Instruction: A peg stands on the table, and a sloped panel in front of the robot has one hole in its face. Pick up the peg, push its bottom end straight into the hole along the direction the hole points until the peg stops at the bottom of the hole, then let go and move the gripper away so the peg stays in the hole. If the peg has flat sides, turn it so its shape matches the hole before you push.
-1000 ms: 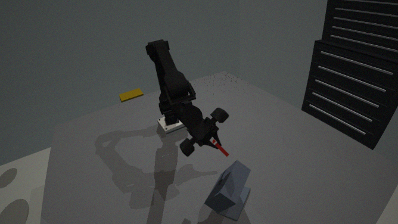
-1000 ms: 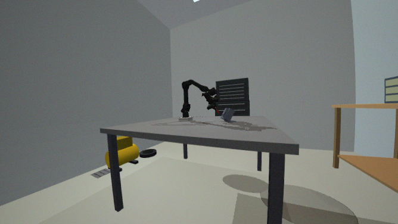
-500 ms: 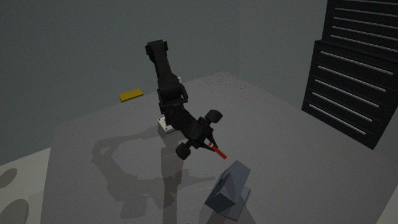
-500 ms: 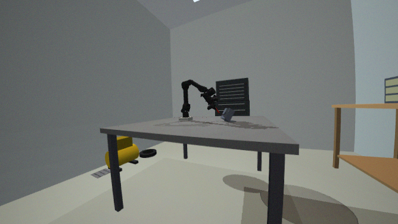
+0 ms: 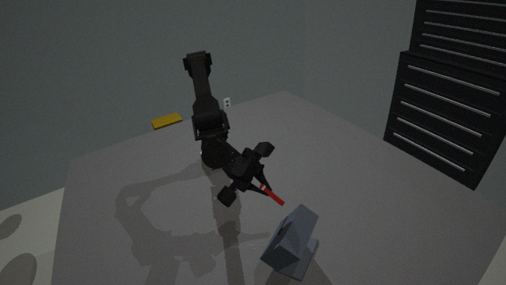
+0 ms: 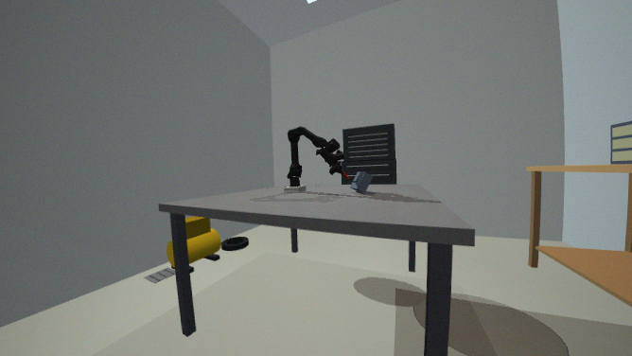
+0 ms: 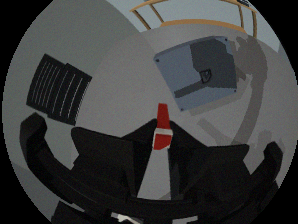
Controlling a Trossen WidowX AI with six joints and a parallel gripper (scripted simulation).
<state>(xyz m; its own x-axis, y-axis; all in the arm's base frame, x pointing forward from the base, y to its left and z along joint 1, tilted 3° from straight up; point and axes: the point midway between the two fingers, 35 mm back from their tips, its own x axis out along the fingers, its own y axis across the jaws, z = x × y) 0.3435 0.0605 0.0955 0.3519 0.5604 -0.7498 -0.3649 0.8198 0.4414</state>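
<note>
Now: the sloped panel 11 cm ahead of my gripper tip, 5 cm below it and 1 cm to the left of it. Round my gripper tip: peg (1 cm above).
</note>
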